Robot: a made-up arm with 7 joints.
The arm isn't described. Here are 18 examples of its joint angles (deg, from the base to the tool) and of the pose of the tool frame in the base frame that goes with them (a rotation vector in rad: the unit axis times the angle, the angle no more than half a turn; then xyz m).
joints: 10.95 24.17 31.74 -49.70 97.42 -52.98 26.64
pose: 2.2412 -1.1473 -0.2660 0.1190 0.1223 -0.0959
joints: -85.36 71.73 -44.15 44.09 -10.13 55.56 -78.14
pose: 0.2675 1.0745 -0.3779 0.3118 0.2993 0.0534
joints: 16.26 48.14 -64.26 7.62 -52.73 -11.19 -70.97
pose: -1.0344 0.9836 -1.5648 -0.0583 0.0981 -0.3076
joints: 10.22 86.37 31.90 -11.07 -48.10 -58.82 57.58
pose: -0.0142 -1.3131 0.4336 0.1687 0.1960 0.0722
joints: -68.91 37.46 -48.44 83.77 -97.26 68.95 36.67
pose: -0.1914 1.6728 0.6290 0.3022 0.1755 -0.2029
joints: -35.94 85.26 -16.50 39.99 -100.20 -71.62 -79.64
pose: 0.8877 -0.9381 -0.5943 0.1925 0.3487 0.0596
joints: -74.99 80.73 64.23 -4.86 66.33 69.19 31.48
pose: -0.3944 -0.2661 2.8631 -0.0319 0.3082 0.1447
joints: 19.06 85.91 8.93 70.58 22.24 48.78 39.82
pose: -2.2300 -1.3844 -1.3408 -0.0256 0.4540 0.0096
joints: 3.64 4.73 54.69 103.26 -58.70 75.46 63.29
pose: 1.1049 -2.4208 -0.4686 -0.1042 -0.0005 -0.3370
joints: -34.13 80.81 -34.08 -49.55 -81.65 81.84 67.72
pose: 1.2970 0.7321 -0.0455 0.1255 0.0991 -0.1077
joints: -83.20 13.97 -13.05 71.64 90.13 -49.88 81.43
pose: 0.9008 -1.5535 -0.0728 0.3865 -0.0170 -0.1029
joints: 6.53 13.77 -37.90 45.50 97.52 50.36 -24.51
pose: 2.2112 1.3278 -0.8191 0.0192 0.1050 -0.3648
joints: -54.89 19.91 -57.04 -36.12 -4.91 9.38 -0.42
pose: 0.3203 -0.8504 -1.2874 0.1461 -0.1052 -0.0381
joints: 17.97 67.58 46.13 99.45 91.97 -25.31 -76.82
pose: -0.2860 2.5776 -0.9272 -0.1376 0.4082 -0.1470
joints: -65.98 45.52 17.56 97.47 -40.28 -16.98 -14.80
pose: -0.4166 0.0441 0.6019 0.2958 0.3058 -0.1618
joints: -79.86 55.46 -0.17 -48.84 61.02 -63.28 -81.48
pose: -2.7783 0.3676 -0.3787 0.1204 0.0133 0.0781
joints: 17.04 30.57 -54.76 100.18 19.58 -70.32 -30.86
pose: 0.0375 1.4453 -1.7123 -0.1886 0.2153 -0.2851
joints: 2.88 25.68 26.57 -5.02 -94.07 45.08 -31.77
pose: -1.2658 0.1513 -0.5821 0.1572 0.1894 -0.1945
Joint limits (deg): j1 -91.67..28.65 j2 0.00..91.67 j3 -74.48..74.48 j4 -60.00..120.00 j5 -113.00..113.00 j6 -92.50..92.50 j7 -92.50..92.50
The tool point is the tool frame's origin. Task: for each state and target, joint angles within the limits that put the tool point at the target. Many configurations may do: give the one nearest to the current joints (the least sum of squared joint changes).
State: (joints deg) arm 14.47 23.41 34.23 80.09 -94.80 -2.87 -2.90
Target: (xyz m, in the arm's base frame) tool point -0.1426 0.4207 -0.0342
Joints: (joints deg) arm 28.65 65.38 36.13 85.74 -93.09 -53.40 -2.90
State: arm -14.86 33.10 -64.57 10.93 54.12 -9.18 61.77
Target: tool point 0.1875 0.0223 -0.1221
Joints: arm -26.20 50.86 -37.16 -27.97 50.63 -12.42 61.77
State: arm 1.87 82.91 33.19 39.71 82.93 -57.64 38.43
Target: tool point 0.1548 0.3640 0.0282
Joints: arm 3.85 91.16 47.34 40.32 81.54 -66.22 38.43
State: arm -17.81 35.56 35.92 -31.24 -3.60 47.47 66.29
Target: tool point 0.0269 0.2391 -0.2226
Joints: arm 19.82 10.59 38.01 -20.07 -2.96 57.72 66.29
